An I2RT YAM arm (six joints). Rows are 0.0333 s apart.
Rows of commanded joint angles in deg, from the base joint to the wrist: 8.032 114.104 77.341 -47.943 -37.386 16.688; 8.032 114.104 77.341 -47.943 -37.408 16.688; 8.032 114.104 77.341 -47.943 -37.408 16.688; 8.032 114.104 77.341 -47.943 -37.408 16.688; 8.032 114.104 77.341 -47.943 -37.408 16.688; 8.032 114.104 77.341 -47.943 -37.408 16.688; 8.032 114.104 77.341 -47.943 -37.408 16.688; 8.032 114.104 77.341 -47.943 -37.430 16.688; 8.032 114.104 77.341 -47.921 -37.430 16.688; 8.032 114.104 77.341 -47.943 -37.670 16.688; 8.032 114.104 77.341 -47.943 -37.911 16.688; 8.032 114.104 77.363 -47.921 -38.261 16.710; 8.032 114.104 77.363 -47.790 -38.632 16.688; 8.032 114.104 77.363 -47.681 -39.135 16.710; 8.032 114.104 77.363 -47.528 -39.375 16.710; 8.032 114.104 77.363 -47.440 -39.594 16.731; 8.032 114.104 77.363 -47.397 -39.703 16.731; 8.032 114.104 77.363 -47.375 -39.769 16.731; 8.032 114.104 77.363 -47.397 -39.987 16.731; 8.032 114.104 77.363 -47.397 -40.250 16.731; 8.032 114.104 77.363 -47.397 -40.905 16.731; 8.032 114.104 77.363 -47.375 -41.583 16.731; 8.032 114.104 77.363 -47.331 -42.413 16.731; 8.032 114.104 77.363 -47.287 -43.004 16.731
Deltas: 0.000 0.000 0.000 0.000 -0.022 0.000; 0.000 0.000 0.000 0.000 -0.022 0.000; 0.000 0.000 0.000 0.000 -0.022 0.000; 0.000 0.000 0.000 0.000 -0.022 0.000; 0.000 0.000 0.000 0.000 -0.022 0.000; 0.000 0.000 0.000 0.000 -0.022 0.000; 0.000 0.000 0.000 0.000 -0.044 0.000; 0.000 0.000 0.000 0.022 -0.044 0.000; 0.000 0.000 0.000 0.000 -0.284 0.000; 0.000 0.000 0.000 0.000 -0.525 0.000; 0.000 0.000 0.022 0.022 -0.875 0.022; 0.000 0.000 0.022 0.153 -1.246 0.000; 0.000 0.000 0.022 0.262 -1.749 0.022; 0.000 0.000 0.022 0.415 -1.989 0.022; 0.000 0.000 0.022 0.503 -2.208 0.043; 0.000 0.000 0.022 0.546 -2.317 0.043; 0.000 0.000 0.022 0.568 -2.383 0.043; 0.000 0.000 0.022 0.546 -2.601 0.043; 0.000 0.000 0.022 0.546 -2.864 0.043; 0.000 0.000 0.022 0.546 -3.519 0.043; 0.000 0.000 0.022 0.568 -4.197 0.043; 0.000 0.000 0.022 0.612 -5.027 0.043; 0.000 0.000 0.022 0.656 -5.618 0.043
